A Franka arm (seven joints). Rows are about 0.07 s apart.
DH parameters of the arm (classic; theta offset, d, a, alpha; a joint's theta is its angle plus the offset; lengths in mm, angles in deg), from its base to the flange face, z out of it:
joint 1: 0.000 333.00 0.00 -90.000
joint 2: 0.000 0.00 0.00 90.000
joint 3: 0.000 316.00 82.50 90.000
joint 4: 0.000 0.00 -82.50 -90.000
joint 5: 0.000 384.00 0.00 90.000
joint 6: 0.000 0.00 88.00 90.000
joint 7: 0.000 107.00 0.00 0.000
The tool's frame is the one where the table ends.
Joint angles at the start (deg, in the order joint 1, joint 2, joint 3, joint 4, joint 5, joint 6, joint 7):
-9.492 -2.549 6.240 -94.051 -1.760 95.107 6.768
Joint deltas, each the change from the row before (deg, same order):
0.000 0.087 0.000 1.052 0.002 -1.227 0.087
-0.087 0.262 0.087 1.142 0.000 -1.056 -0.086
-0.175 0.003 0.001 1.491 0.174 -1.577 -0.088
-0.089 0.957 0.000 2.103 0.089 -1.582 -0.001
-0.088 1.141 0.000 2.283 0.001 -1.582 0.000
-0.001 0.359 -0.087 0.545 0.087 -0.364 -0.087
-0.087 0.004 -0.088 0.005 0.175 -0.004 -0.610
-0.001 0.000 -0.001 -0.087 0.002 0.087 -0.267
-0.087 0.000 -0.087 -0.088 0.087 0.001 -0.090
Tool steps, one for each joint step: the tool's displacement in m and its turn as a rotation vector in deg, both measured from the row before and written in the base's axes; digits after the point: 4 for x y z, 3 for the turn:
-0.0013 0.0000 0.0060 0.031 0.256 -0.125
-0.0001 -0.0001 0.0053 0.030 0.176 0.054
-0.0026 -0.0012 0.0098 0.175 0.081 -0.129
0.0024 -0.0014 0.0057 0.222 0.417 -0.125
0.0033 -0.0018 0.0053 0.156 0.424 -0.128
0.0012 -0.0010 0.0004 0.134 0.170 -0.004
-0.0001 -0.0013 0.0000 0.154 0.007 0.448
0.0002 0.0000 -0.0006 -0.007 0.006 0.267
-0.0001 -0.0015 -0.0007 0.089 0.083 -0.078

